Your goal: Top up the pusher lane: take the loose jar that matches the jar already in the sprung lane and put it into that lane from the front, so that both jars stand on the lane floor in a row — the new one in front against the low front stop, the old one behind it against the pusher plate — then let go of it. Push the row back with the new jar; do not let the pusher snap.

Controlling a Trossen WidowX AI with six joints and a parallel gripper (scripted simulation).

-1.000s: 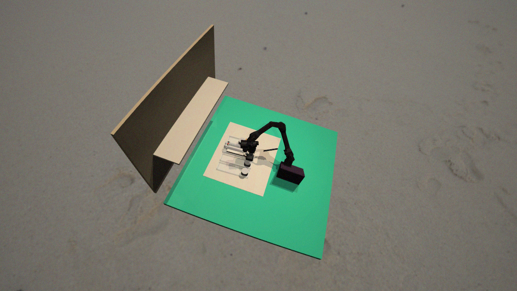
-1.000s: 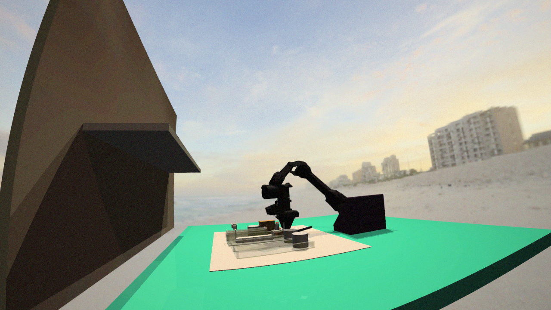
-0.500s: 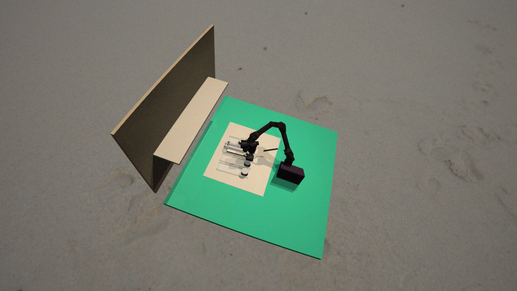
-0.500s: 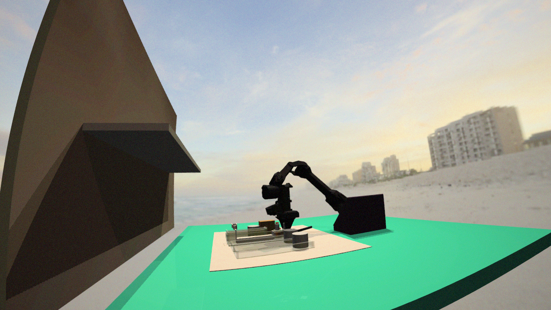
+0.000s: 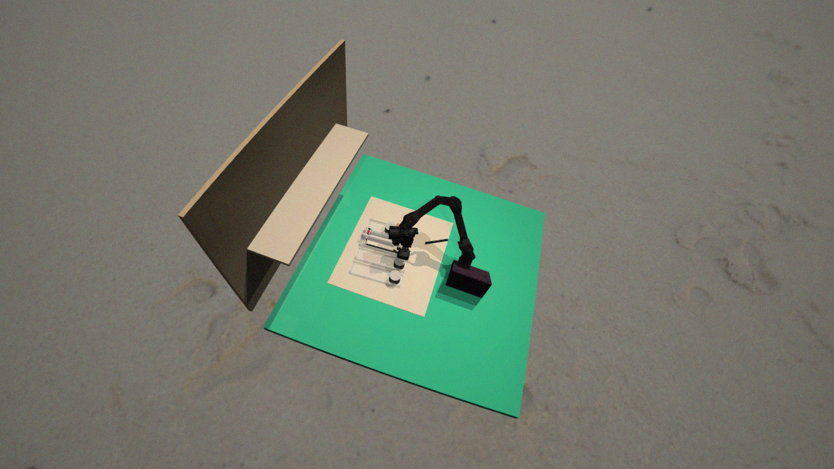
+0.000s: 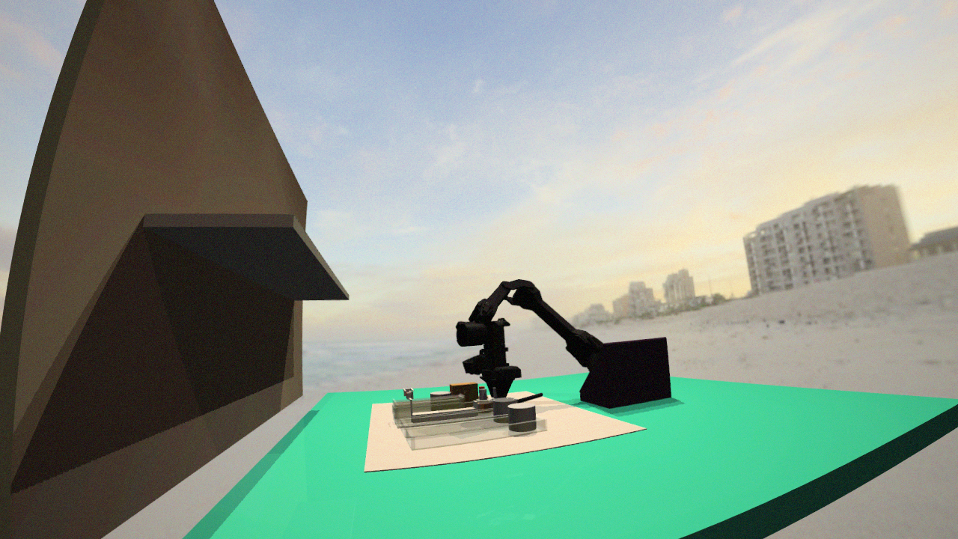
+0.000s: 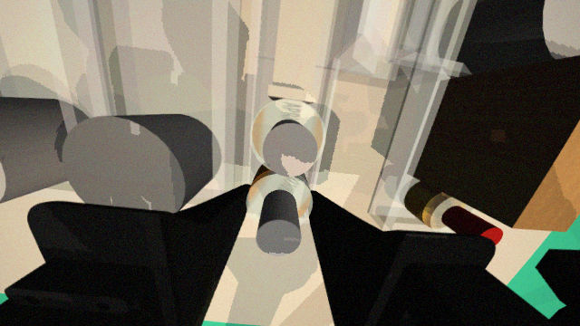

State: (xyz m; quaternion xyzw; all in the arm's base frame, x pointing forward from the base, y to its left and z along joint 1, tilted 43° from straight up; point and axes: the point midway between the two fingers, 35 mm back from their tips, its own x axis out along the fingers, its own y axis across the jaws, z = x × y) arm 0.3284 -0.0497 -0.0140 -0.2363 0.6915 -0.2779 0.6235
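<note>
Right now the small jar is 130 mm to the right of my gripper tip. The rest, counted from my gripper tip: shelf: 510 mm ahead, 340 mm above, 50 mm to the right; black stick: 160 mm behind, 140 mm to the right, 20 mm below; brown box: 130 mm to the right, 50 mm ahead, 10 mm above.
</note>
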